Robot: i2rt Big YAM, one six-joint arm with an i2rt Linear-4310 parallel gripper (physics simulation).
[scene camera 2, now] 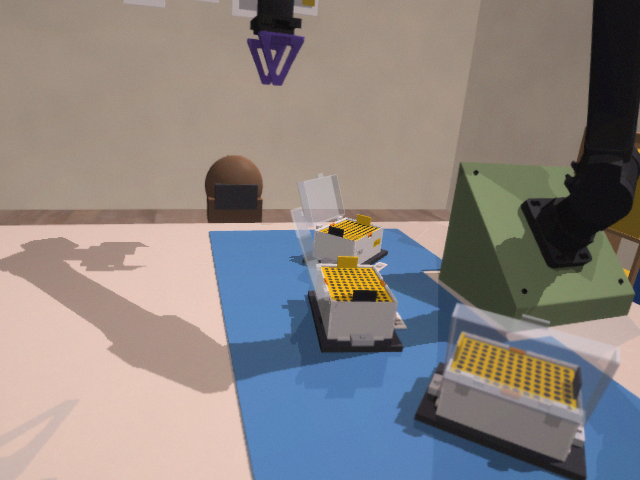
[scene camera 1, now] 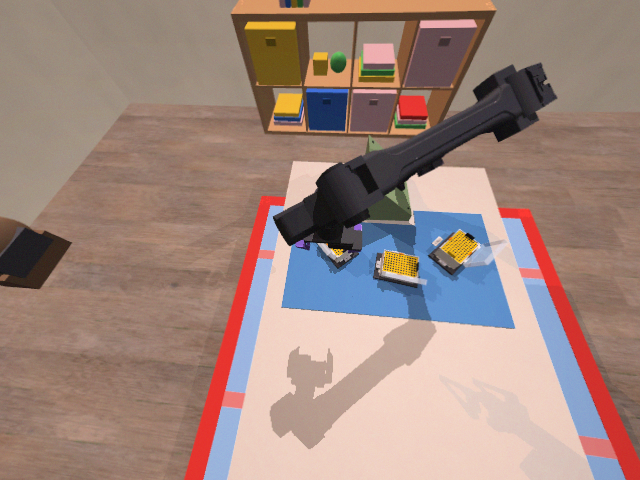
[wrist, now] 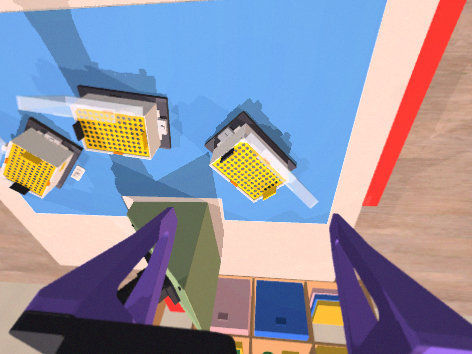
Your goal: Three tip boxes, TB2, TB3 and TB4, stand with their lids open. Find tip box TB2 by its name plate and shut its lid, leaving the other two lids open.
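Frame: origin at the arm's base, x ahead, y left, z up, level; millimetres.
Seen in the pictures: gripper, between the fingertips: (scene camera 2: 271, 85) (scene camera 1: 328, 249) (wrist: 250, 216); arm's base, origin of its link: (scene camera 2: 552, 234).
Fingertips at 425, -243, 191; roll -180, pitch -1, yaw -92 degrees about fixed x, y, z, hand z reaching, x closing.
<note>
Pixels of each thing's top centre, then the offset from my fingertips to it, as dx, dy, dz. Level surfaces: height alone.
- Tip box TB2, centre of its top: (wrist: 244, 178) (scene camera 2: 356, 227) (scene camera 1: 339, 237) -167, +34, -241
- Tip box TB4, centre of its top: (scene camera 2: 356, 272) (wrist: 109, 138) (scene camera 1: 401, 262) -71, +250, -232
- Tip box TB3, centre of its top: (scene camera 2: 518, 356) (wrist: 22, 176) (scene camera 1: 462, 244) -149, +470, -232
- blue mat, height of its surface: dz -307
Tip box TB2 (scene camera 1: 347, 256) (scene camera 2: 330, 249) (wrist: 247, 170) is white with a yellow rack; its clear lid (scene camera 2: 321, 198) (wrist: 302, 190) stands open. Its name plate does not show. Tip box TB4 (scene camera 1: 400, 264) (scene camera 2: 356, 320) (wrist: 112, 132) is in the middle, clear lid (scene camera 2: 303, 237) (wrist: 45, 105) open. Tip box TB3 (scene camera 1: 457, 248) (scene camera 2: 506, 423) (wrist: 30, 167) has its lid (scene camera 1: 485, 253) (scene camera 2: 597, 361) open; its plate is too small to read. My gripper (scene camera 1: 330, 238) (scene camera 2: 272, 82) (wrist: 250, 216) is open and empty, high above the boxes. In scene camera 1 it partly covers TB2.
The boxes stand on a blue mat (scene camera 1: 336, 294) (scene camera 2: 284, 413) (wrist: 250, 50). A green wedge-shaped arm base (scene camera 1: 392, 209) (scene camera 2: 485, 248) (wrist: 195, 230) stands at the mat's edge, close to the boxes. A shelf unit (scene camera 1: 361, 7) stands behind the table.
</note>
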